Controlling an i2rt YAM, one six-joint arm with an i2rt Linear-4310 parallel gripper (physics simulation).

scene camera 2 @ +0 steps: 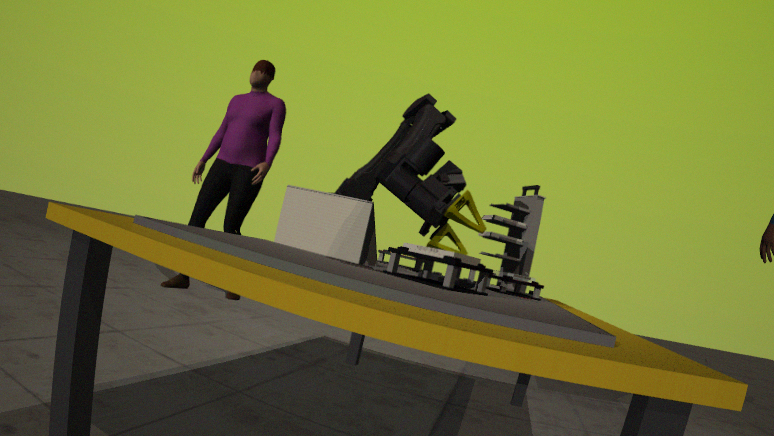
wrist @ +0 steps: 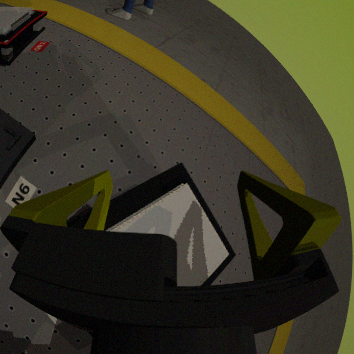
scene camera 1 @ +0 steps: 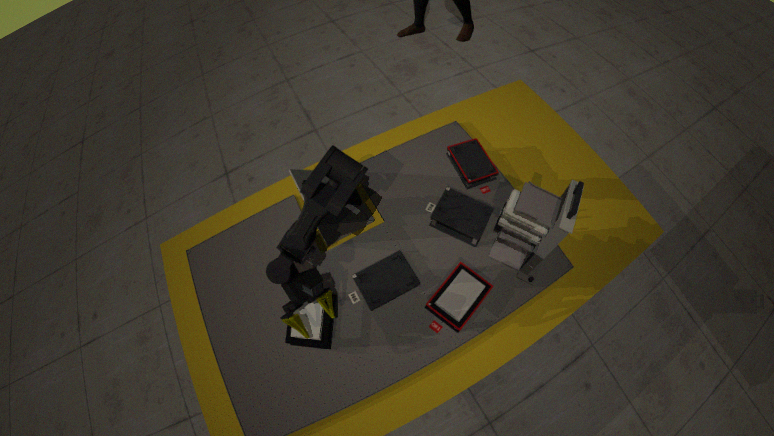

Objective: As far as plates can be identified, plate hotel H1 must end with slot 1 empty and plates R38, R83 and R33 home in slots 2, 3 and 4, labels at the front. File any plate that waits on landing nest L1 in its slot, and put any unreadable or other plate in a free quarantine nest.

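Seen in the pictures: gripper, fingertip midpoint: (scene camera 2: 474, 244) (wrist: 174, 177) (scene camera 1: 321, 327); arm's base, link origin: (scene camera 2: 333, 226).
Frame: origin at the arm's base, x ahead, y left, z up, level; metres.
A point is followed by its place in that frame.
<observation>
My gripper (scene camera 1: 319, 326) @(y -0.155, x 0.386, z 0.019 m) (scene camera 2: 474, 242) @(y -0.155, x 0.386, z 0.019 m) (wrist: 174, 177) @(y -0.155, x 0.386, z 0.019 m) is open, its yellow fingers spread above a pale plate (scene camera 1: 315, 327) @(y -0.174, x 0.374, z -0.007 m) (scene camera 2: 417, 250) @(y -0.215, x 0.296, z -0.016 m) (wrist: 210, 240) @(y -0.221, x 0.374, z -0.006 m) with nothing held. The plate rests on a black nest (scene camera 1: 308, 343) @(y -0.210, x 0.407, z -0.021 m) (wrist: 150, 192) @(y -0.154, x 0.384, z -0.021 m) and is turned relative to the fingers. Small writing shows on its edge in scene view 2 but is not readable. Another pale plate (scene camera 1: 460, 295) @(y 0.225, x 0.439, z -0.017 m) lies in a red-rimmed nest (scene camera 1: 475, 274) @(y 0.296, x 0.399, z -0.031 m). The plate hotel (scene camera 1: 560, 227) @(y 0.439, x 0.445, z 0.246 m) (scene camera 2: 533, 216) @(y 0.441, x 0.439, z 0.176 m) stands upright. Pale plates show at two middle levels, an upper plate (scene camera 2: 503, 220) @(y 0.395, x 0.351, z 0.140 m) and a lower plate (scene camera 2: 503, 237) @(y 0.406, x 0.360, z 0.089 m); their labels are unreadable.
A dark nest (scene camera 1: 385, 280) @(y 0.055, x 0.303, z -0.059 m) (wrist: 12, 142) @(y -0.007, x 0.345, z -0.055 m) stands beside the gripper, near a white tag (scene camera 1: 353, 297) @(y -0.050, x 0.313, z -0.071 m) (wrist: 21, 192) @(y -0.048, x 0.316, z -0.071 m) reading N6. Another dark nest (scene camera 1: 461, 215) @(y 0.337, x 0.220, z -0.011 m) and a second red-rimmed nest (scene camera 1: 472, 160) @(y 0.483, x 0.039, z -0.031 m) stand near the hotel. A light panel (scene camera 2: 324, 224) @(y -0.086, x 0.022, z -0.003 m) stands by the arm base.
</observation>
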